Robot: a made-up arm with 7 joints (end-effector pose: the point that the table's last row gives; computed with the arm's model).
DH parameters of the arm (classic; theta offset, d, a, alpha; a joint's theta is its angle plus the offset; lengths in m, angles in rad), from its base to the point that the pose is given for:
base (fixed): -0.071 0 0 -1.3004
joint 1: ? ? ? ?
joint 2: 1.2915 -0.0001 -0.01 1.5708
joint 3: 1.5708 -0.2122 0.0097 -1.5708
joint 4: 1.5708 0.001 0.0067 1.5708
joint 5: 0 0.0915 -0.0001 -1.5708
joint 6: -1.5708 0 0.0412 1.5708
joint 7: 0 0.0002 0 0
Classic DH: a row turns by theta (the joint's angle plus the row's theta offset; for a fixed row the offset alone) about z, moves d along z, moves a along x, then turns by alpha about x.
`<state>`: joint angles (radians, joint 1 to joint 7).
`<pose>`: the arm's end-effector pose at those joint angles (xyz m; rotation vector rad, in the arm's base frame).
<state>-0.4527 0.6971 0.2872 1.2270 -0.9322 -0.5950 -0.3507</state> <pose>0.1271 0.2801 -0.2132 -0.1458 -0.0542 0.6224</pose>
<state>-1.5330 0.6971 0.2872 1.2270 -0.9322 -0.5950 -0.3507</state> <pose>0.3146 0.2015 0.0216 -0.5278 -0.9963 0.2061</pose>
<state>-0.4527 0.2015 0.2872 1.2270 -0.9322 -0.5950 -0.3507</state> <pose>0.1268 0.1435 -0.3011 -0.5937 0.1619 0.5390</pose>
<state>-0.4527 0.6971 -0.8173 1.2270 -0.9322 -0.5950 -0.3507</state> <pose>0.1323 0.2290 -0.2533 0.2784 0.5651 -0.1952</pose>
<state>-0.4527 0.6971 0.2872 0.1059 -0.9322 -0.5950 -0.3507</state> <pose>0.1740 0.2204 -0.1031 -0.0934 -0.9204 -0.1084</pose>
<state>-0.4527 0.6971 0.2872 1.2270 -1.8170 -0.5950 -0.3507</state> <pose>0.1102 0.2852 -0.2226 -0.7625 -0.4889 1.0986</pose>
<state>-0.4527 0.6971 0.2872 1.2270 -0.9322 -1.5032 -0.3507</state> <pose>0.1150 0.2707 -0.1804 0.4306 -0.7760 0.6491</pose>
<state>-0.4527 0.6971 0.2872 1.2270 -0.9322 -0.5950 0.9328</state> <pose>0.1271 0.2801 -0.2132 -0.1717 0.0505 1.9029</pose>
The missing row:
joint 1: -1.3111 0.0462 -0.0165 -1.5708
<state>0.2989 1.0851 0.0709 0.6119 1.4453 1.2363 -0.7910</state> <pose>0.0054 0.3293 -0.1073 1.8381 2.2495 0.9141</pose>
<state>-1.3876 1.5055 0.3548 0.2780 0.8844 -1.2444 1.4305</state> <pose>0.1309 0.2254 0.1441 1.0185 -2.7615 0.5223</pose>
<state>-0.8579 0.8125 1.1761 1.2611 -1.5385 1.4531 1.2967</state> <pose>0.2099 0.2521 -0.1279 -1.3498 1.3433 0.4238</pose>
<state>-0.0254 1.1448 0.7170 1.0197 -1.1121 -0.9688 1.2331</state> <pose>0.0269 0.3617 -0.0601 -0.1983 -1.0802 2.3030</pose>
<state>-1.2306 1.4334 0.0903 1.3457 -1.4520 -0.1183 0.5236</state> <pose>0.1578 0.3572 0.0491 -0.8458 -0.5742 1.3952</pose>
